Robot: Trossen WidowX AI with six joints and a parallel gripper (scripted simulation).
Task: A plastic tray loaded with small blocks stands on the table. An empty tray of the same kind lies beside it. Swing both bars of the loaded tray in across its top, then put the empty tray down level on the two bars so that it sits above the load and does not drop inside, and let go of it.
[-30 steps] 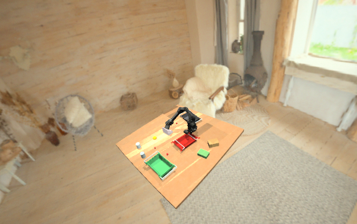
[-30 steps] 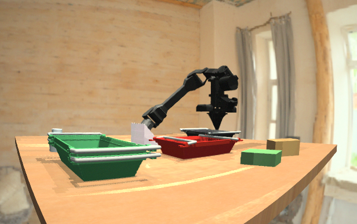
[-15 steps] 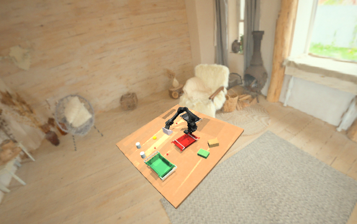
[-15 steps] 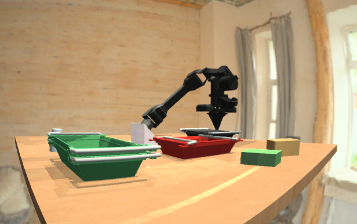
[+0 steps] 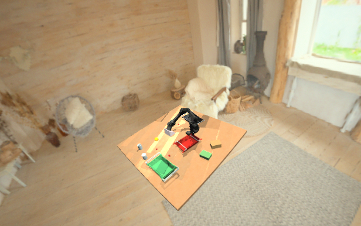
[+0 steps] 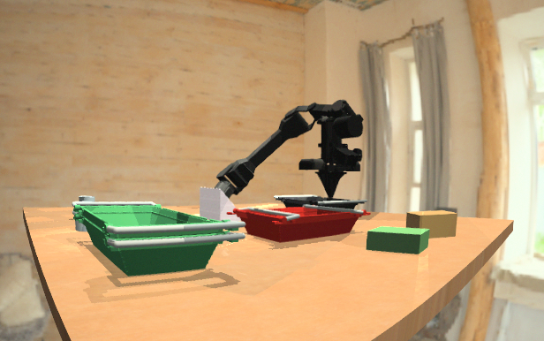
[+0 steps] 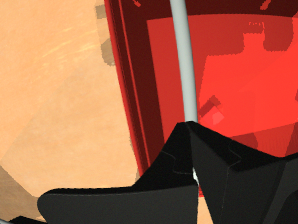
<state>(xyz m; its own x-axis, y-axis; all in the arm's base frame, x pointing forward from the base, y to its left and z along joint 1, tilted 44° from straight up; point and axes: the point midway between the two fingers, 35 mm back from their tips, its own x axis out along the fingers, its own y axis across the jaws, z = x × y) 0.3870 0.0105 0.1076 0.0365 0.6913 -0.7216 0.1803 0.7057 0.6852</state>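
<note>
Right now my gripper tip is 280 mm past the black tray, 320 mm to the right of it and 50 mm above it. The rest, counted from my gripper tip: tan block 290 mm ahead, 60 mm to the left, 60 mm below; green block 280 mm ahead, 130 mm to the right, 70 mm below.
</note>
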